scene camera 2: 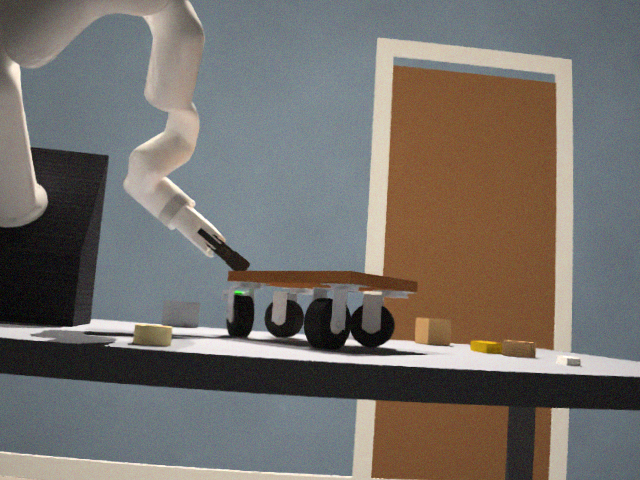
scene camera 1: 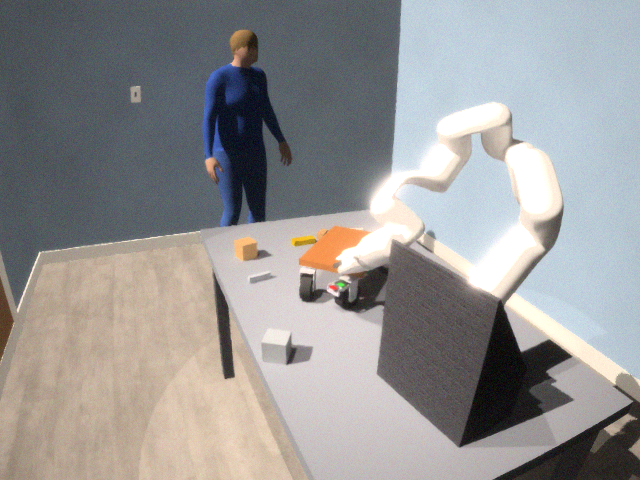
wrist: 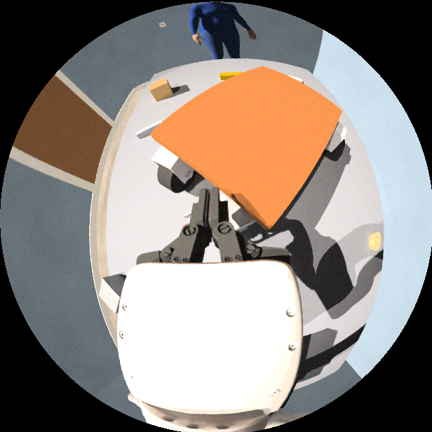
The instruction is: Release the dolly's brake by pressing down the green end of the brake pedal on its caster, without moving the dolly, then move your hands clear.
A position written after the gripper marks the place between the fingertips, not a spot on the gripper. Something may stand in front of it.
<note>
In view: the gripper (scene camera 2: 245,270), a dolly (scene camera 2: 327,324) and an orange cube (scene camera 2: 428,331).
The dolly also shows in scene camera 1 (scene camera 1: 322,255) and in the wrist view (wrist: 256,136). The gripper is seen too in the wrist view (wrist: 211,199).
</note>
